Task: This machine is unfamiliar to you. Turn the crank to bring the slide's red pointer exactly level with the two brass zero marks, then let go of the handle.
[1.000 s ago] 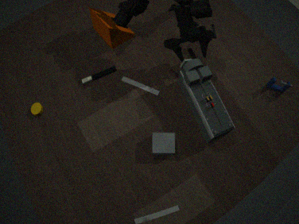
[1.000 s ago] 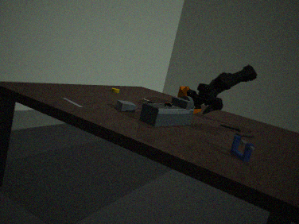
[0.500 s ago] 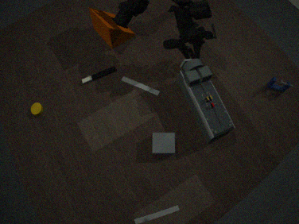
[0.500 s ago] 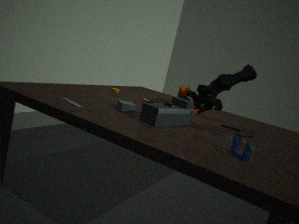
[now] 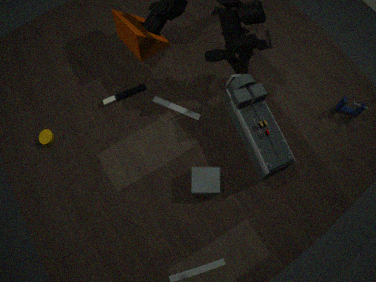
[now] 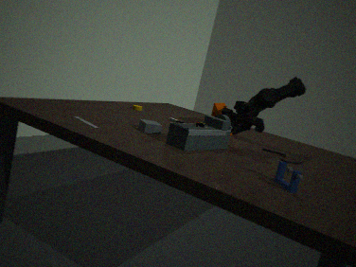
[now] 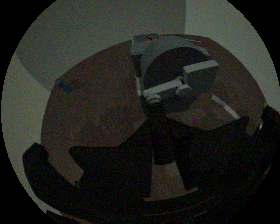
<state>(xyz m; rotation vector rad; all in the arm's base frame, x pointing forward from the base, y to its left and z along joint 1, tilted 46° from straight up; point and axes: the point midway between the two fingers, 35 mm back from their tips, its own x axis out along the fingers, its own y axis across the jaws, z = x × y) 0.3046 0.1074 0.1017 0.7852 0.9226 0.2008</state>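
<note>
My gripper tip is now 18 cm short of the red pointer, 6 cm to the left of it and 3 cm below it. Also, from my gripper tip: grey block 25 cm to the right, 20 cm ahead, 4 cm below; yellow disc 60 cm to the right, 15 cm behind, 5 cm below; black-and-white marker 34 cm to the right, 16 cm behind, 5 cm below.
</note>
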